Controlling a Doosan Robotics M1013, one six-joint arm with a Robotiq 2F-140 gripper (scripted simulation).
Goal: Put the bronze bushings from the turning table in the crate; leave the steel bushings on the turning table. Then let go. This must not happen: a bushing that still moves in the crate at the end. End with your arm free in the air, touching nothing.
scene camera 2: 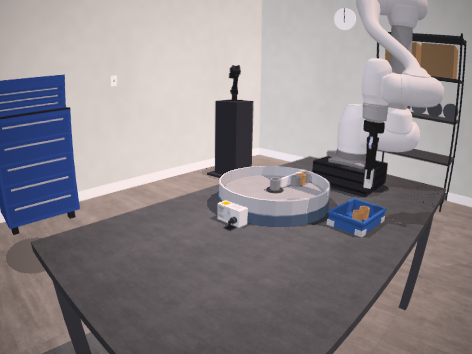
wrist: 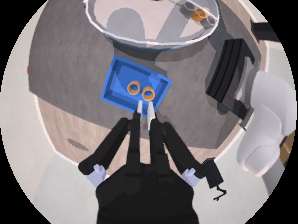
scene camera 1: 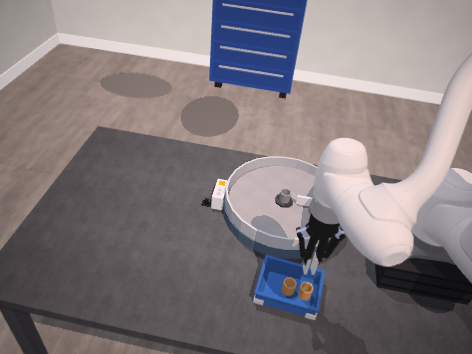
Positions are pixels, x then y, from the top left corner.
Scene:
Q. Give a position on a blue crate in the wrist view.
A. At 120, 75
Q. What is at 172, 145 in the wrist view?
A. My gripper.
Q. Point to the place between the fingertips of my gripper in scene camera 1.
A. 308, 270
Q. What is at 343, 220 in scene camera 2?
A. A blue crate.

